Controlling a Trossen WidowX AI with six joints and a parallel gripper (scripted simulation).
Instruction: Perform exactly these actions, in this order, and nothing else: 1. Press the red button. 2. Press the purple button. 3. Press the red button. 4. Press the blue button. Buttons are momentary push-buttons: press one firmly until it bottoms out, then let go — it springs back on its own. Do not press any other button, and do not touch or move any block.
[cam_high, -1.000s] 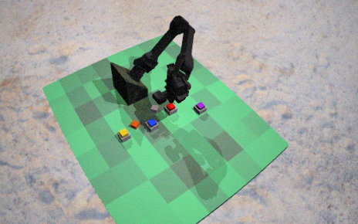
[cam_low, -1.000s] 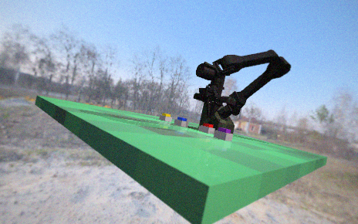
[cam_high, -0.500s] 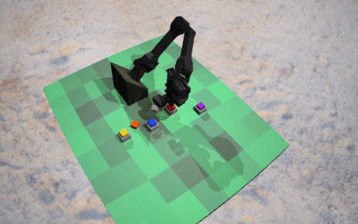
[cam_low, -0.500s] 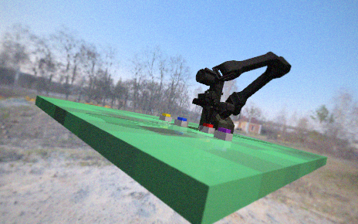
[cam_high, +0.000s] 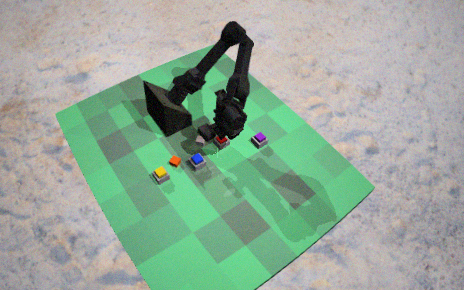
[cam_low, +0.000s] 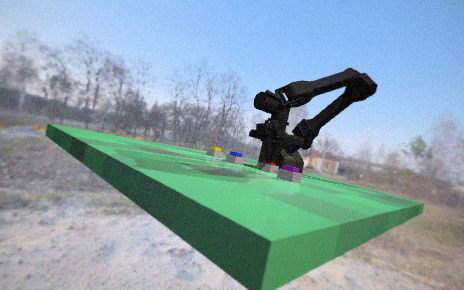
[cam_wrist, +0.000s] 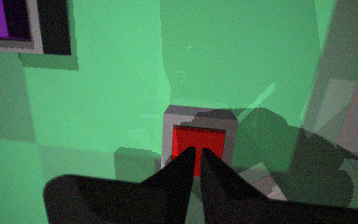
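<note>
The red button lies 10 mm below my gripper tip. Also, from my gripper tip: purple button 130 mm to the left, 70 mm ahead; blue button 130 mm to the right, 40 mm ahead; orange block 200 mm to the right, 20 mm below, 10 mm behind.
</note>
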